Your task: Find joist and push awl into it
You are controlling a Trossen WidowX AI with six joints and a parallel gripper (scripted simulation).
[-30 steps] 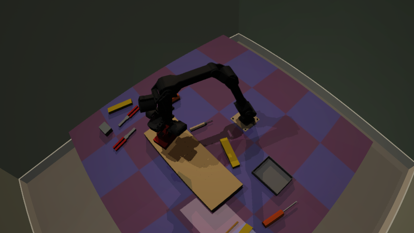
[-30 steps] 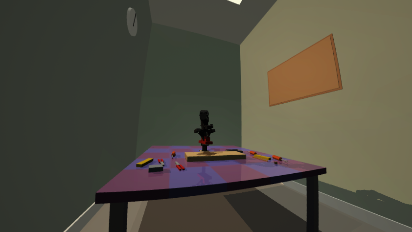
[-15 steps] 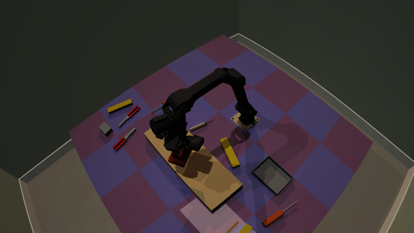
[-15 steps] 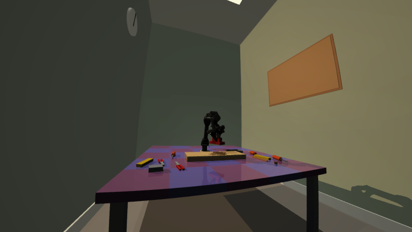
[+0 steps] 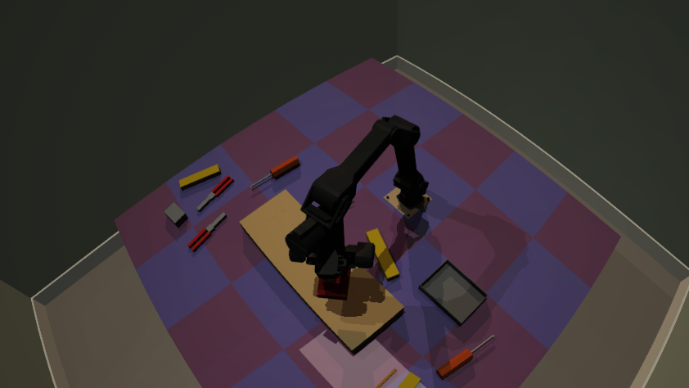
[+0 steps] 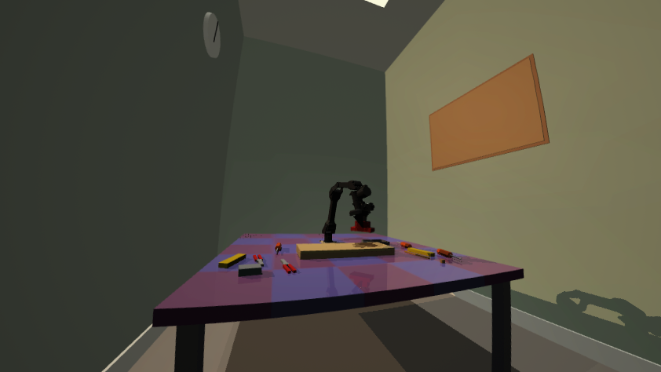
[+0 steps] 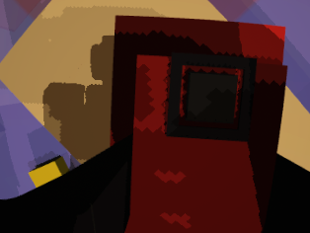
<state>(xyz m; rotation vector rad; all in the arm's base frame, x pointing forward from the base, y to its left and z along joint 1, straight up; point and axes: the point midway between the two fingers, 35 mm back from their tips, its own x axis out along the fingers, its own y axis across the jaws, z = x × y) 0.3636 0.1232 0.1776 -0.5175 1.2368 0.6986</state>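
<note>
Right now the grey tray is 250 mm behind my gripper tip, 190 mm to the left of it and 130 mm below it. Round my gripper tip: stud finder: 20 mm above; then grey block: 550 mm to the right, 290 mm ahead, 130 mm below; then awl: 240 mm to the right, 170 mm behind, 140 mm below.
</note>
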